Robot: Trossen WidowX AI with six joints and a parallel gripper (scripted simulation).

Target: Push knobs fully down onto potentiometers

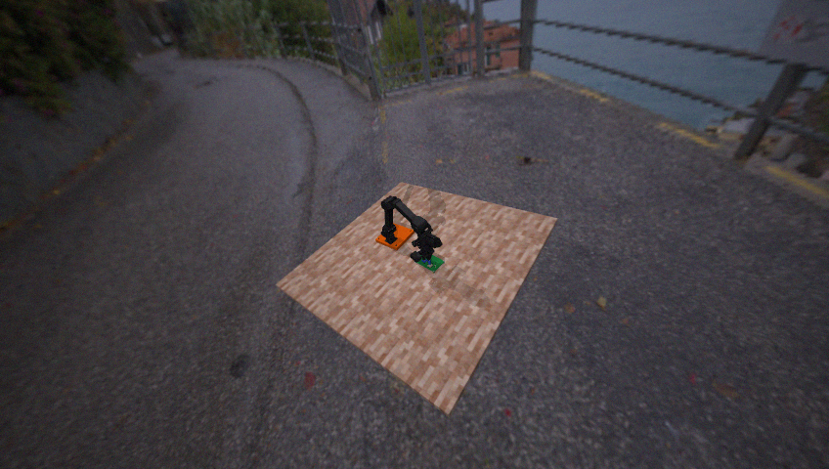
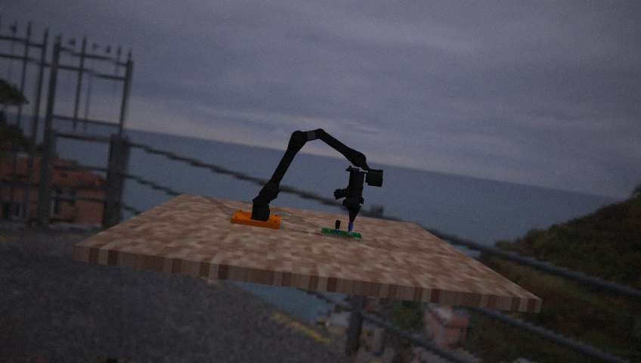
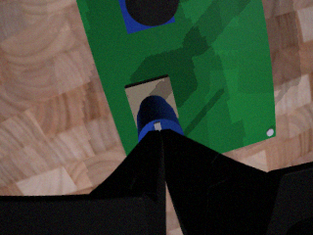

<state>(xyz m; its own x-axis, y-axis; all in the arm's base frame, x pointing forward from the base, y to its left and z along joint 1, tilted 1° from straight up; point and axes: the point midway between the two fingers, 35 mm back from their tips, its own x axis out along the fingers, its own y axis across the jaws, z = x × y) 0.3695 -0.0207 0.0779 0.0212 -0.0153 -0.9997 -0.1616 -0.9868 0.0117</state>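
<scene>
Right now my gripper tip is 1 cm above the blue knob. Also, from my gripper tip: black knob: 5 cm behind, 1 cm to the left, 2 cm below.
</scene>
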